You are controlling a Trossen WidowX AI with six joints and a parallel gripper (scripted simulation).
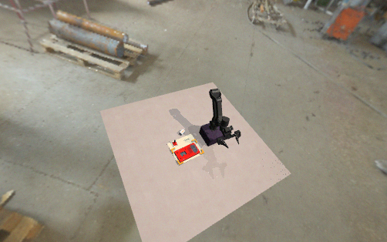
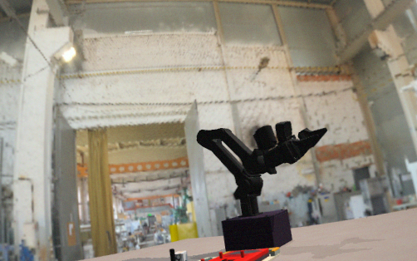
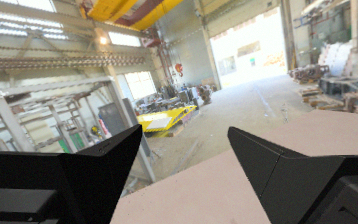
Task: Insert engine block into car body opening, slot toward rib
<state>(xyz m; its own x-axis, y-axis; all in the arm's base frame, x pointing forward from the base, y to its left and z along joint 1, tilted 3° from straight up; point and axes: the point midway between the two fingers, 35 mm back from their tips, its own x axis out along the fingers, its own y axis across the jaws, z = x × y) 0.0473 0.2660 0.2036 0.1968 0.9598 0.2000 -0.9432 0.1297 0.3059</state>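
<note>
My gripper tip is now 410 mm to the left of the engine block, 290 mm above it and 190 mm short of it.
</note>
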